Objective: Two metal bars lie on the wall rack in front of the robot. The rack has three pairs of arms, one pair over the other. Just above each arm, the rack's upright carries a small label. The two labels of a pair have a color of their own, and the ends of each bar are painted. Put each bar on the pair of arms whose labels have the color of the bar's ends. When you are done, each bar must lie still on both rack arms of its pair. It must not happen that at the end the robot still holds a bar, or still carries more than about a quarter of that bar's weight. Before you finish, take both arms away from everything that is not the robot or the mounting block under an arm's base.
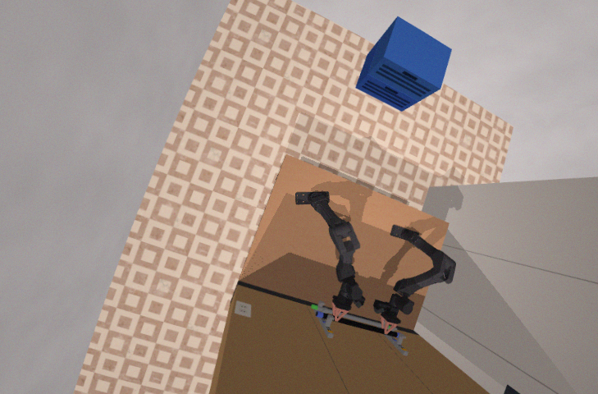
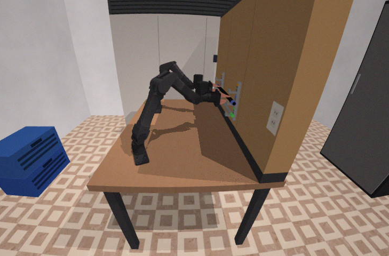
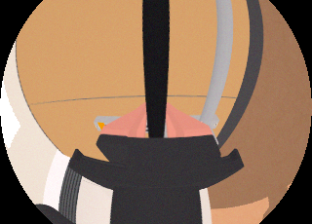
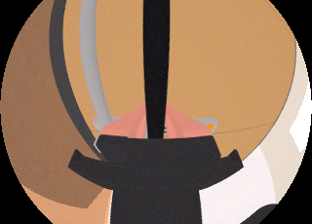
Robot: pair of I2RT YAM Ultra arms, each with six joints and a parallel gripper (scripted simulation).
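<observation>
The black bar lies 15 cm to the left of my right hand. Round my right hand: brown wall panel: 10 cm ahead, 10 cm to the left, 19 cm above; black baseboard: 4 cm ahead, 10 cm to the left, 20 cm below.
Right now the black bar is 15 cm to the right of my left hand. Round my left hand: brown wall panel: 10 cm ahead, 20 cm to the right, 19 cm above; then black baseboard: 4 cm ahead, 20 cm to the right, 20 cm below.
</observation>
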